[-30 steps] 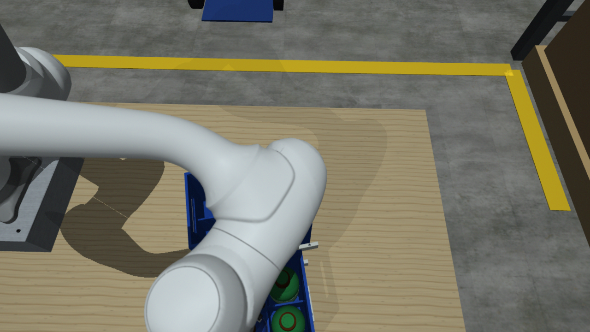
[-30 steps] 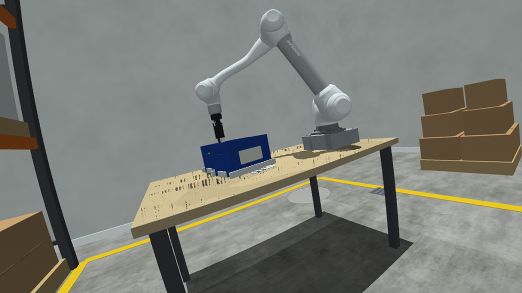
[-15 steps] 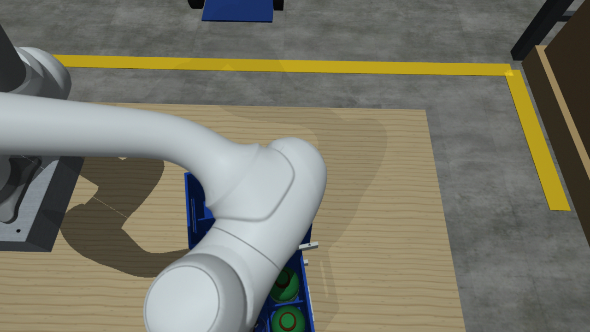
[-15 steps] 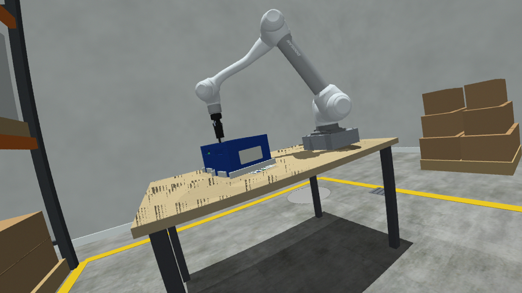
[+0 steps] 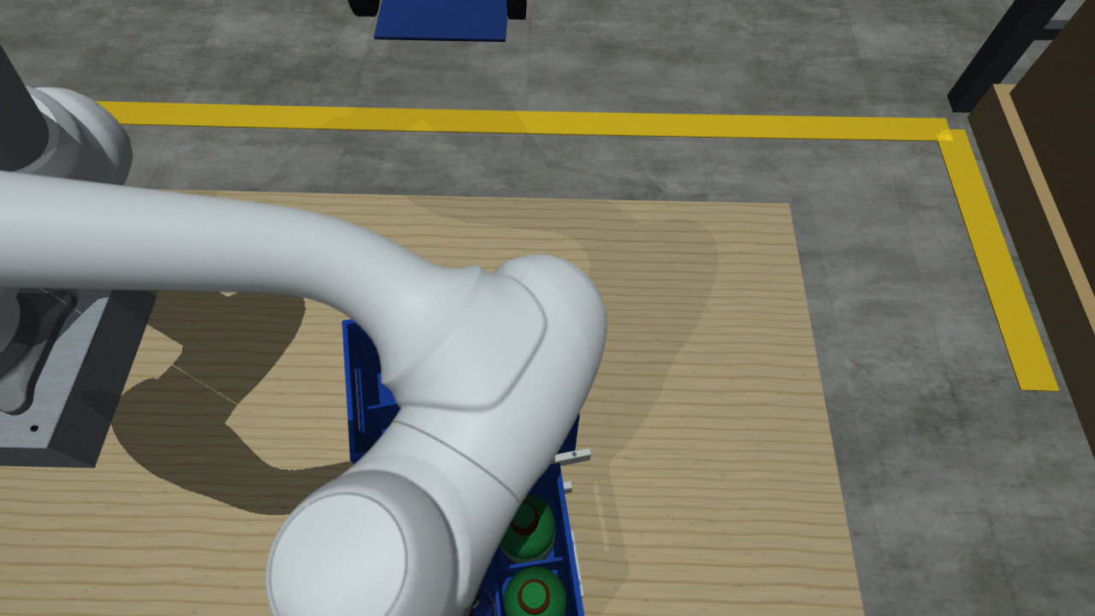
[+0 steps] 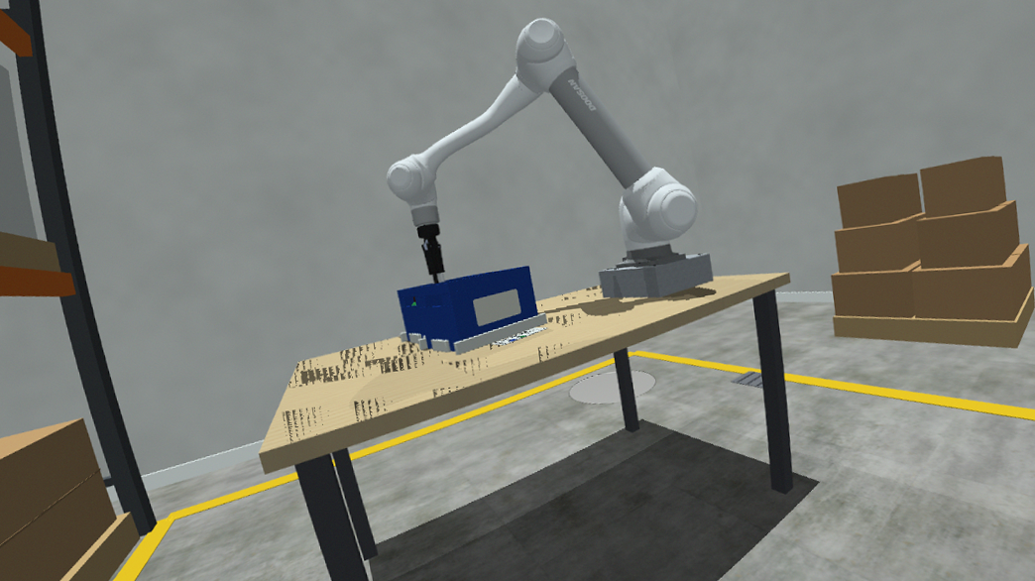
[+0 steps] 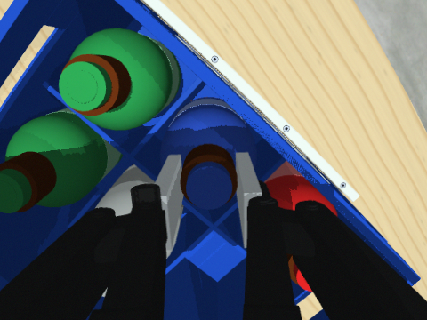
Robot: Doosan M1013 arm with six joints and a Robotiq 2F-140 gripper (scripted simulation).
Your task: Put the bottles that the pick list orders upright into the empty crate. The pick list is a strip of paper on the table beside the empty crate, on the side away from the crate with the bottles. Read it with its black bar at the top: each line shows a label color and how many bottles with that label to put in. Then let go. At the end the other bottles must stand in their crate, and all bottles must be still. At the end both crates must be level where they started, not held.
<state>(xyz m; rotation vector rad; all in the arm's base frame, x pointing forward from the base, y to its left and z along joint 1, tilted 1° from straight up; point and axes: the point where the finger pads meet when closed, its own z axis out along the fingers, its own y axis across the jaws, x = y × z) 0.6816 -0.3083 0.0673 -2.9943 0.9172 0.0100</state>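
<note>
Right now the blue bottle is 8 cm below my hand. The rest, counted from my hand: pick list 40 cm to the left, 17 cm below, 7 cm behind; then white bottle 9 cm to the left, 8 cm below, 2 cm behind; then red bottle 9 cm behind, 8 cm below, 2 cm to the right.
</note>
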